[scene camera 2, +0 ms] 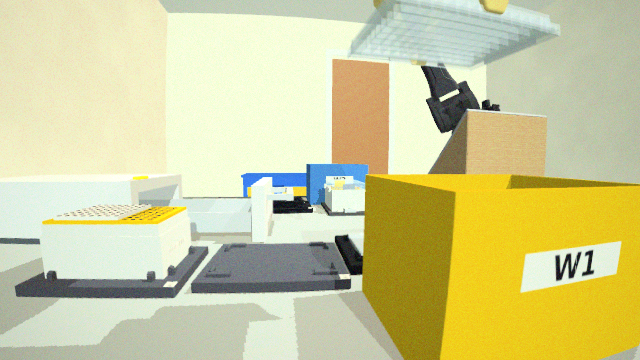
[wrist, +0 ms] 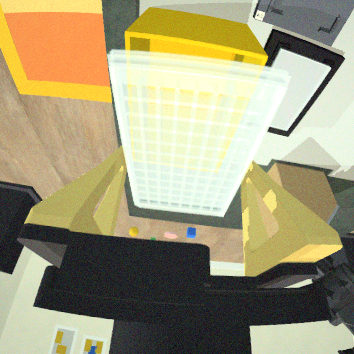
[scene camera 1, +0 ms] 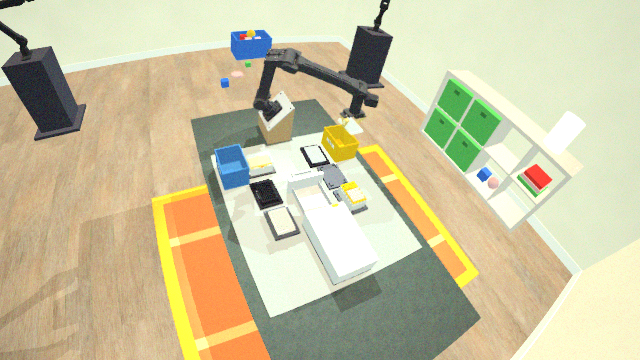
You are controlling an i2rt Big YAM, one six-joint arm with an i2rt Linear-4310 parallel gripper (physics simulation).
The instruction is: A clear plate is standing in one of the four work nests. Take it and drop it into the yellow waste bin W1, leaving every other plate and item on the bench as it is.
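Frame: origin at the arm's base, x ahead, y left, z up, level; metres.
Seen in the pictures: gripper, fingertip midpoint: [scene camera 2: 448, 44] [wrist: 186, 156] [scene camera 1: 349, 125]; arm's base, link origin: [scene camera 2: 479, 153] [scene camera 1: 272, 111].
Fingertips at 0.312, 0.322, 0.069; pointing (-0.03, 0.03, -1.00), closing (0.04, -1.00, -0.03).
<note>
Offsets run from my fingertips to a thing's top centre, as dx, dy, dz. "spot": to the spot under its first point.
The clear plate {+0.004, +0.001, +0.014} [scene camera 1: 353, 126] [scene camera 2: 450, 41] [wrist: 195, 125] is in the air, a little tilted in scene camera 2. My gripper [scene camera 1: 350, 120] [wrist: 186, 156] is shut on its two long sides with the yellow fingers. The yellow bin W1 {-0.045, +0.001, -0.103} [scene camera 1: 341, 146] [scene camera 2: 410, 240] [wrist: 200, 37] stands below; in the wrist view the plate overlaps most of its opening, and the bin shows through it. In scene camera 2 the plate is well above the rim. A dark grey nest {+0.135, -0.131, -0.205} [scene camera 1: 332, 176] [scene camera 2: 270, 265] [wrist: 310, 15] beside W1 holds no plate.
A black tray with a white pad {-0.035, -0.157, -0.203} [scene camera 1: 314, 155] [wrist: 300, 95] lies beside W1. A tip box {+0.314, -0.123, -0.146} [scene camera 1: 354, 195] [scene camera 2: 115, 245], a black plate {+0.138, -0.511, -0.197} [scene camera 1: 266, 194], a beige plate {+0.319, -0.500, -0.197} [scene camera 1: 281, 222], a blue bin {-0.037, -0.636, -0.103} [scene camera 1: 232, 172] and a white device {spot: +0.561, -0.346, -0.121} [scene camera 1: 340, 245] stand on the bench. The arm's wooden pedestal [scene camera 2: 505, 145] is behind W1.
</note>
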